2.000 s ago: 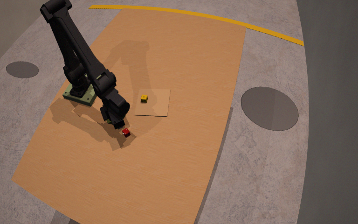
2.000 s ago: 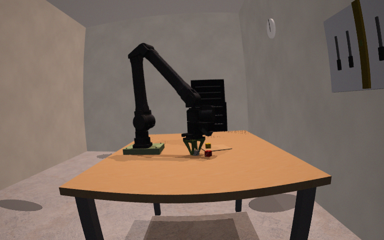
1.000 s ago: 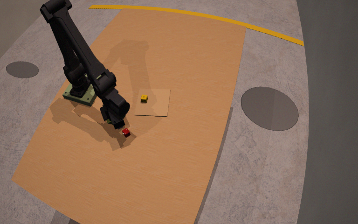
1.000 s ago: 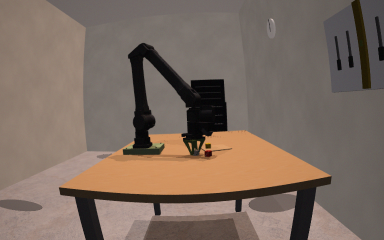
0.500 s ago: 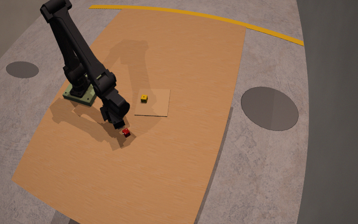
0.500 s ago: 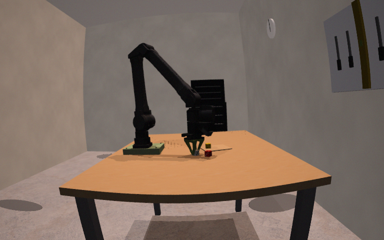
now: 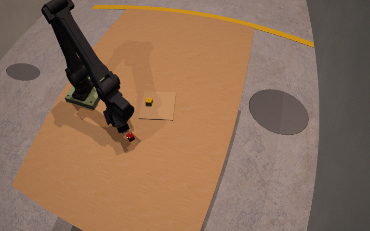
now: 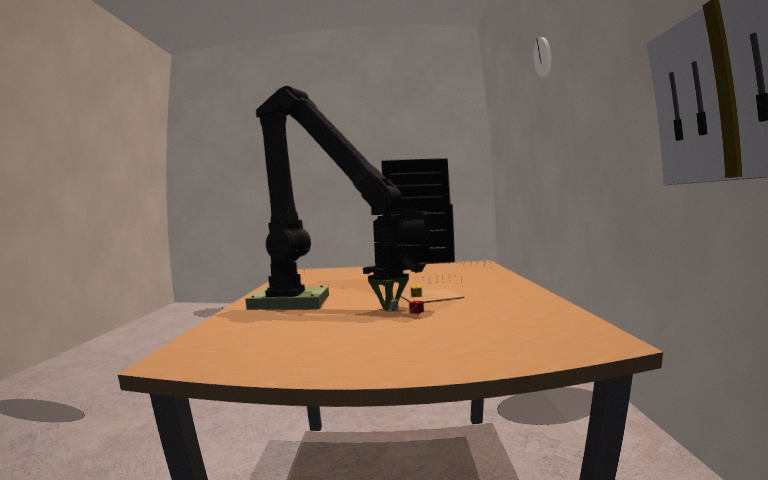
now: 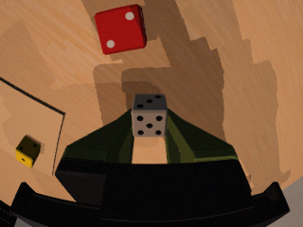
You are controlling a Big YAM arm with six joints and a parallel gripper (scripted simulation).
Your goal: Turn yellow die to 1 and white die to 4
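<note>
The red die lies 6 cm ahead of my hand and 4 cm to the right of it. Round my hand: yellow die 14 cm to the left, 7 cm ahead; then tan mat 14 cm to the left, 10 cm ahead, 1 cm below; then white die right at my hand.
</note>
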